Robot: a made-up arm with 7 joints.
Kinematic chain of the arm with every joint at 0, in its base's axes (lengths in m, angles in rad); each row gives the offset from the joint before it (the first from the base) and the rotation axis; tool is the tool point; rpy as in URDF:
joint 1: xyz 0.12 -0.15 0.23 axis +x
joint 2: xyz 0 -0.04 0 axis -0.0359 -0.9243 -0.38
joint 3: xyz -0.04 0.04 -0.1 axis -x
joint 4: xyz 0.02 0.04 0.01 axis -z
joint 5: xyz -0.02 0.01 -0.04 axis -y
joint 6: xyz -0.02 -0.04 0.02 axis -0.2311 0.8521 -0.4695
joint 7: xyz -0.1 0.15 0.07 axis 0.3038 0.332 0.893
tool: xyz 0.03 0.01 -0.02 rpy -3.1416 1.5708 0
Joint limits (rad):
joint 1: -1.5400..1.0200
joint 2: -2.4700..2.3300
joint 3: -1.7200..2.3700
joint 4: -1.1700..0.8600
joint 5: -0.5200..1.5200
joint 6: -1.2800..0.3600
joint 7: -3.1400..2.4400
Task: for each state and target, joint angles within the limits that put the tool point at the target. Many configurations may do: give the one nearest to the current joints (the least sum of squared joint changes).
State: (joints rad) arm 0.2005 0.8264 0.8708 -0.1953 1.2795 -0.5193 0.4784
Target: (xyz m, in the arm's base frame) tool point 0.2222 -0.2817 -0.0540
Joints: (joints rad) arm -0.0681 0.9426 1.0941 -0.3370 1.3197 -0.6284 0.3750
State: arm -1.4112 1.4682 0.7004 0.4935 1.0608 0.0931 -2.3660
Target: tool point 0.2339 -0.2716 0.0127
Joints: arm -1.2927 1.0410 0.2781 0.2360 0.7053 0.3249 -2.2794
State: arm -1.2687 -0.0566 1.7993 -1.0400 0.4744 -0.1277 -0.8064
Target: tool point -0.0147 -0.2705 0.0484
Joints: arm -0.7346 0.1572 1.6358 -0.4652 0.2356 0.1202 -0.6577
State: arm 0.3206 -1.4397 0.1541 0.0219 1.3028 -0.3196 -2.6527
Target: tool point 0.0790 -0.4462 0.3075
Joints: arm 0.6161 -2.0715 0.3409 -0.5627 0.7864 -0.1402 -2.5346
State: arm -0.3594 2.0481 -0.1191 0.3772 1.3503 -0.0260 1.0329
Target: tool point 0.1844 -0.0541 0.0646
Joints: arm -0.8652 1.8310 -0.9366 0.1022 0.9239 0.3600 0.8862
